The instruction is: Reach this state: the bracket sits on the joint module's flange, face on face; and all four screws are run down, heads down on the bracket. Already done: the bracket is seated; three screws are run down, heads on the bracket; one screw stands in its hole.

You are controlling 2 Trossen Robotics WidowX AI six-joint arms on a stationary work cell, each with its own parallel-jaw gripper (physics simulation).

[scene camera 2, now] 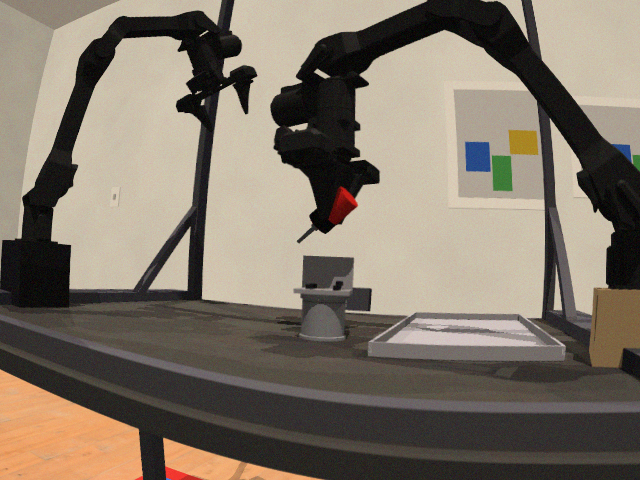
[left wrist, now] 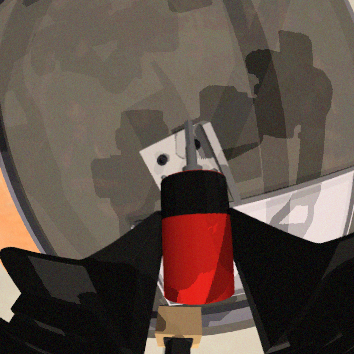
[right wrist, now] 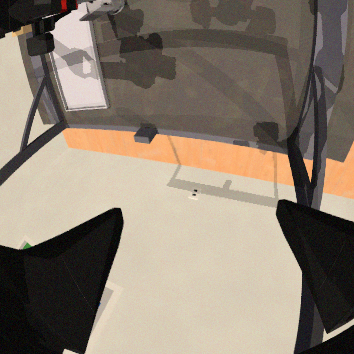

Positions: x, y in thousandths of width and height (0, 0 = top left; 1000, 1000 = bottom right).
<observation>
In view: the left gripper (scene camera 2: 518, 464), the right gripper (scene camera 2: 357, 255), a grey bracket (scene camera 2: 507, 566), a red-handled screwdriver (scene camera 2: 538, 426) and a shallow white tray (scene camera 2: 657, 691).
The grey bracket also shows in the left wrist view (left wrist: 592, 439). The red-handled screwdriver is seen too in the left wrist view (left wrist: 558, 730). The left gripper shows as well in the left wrist view (left wrist: 547, 612).
</observation>
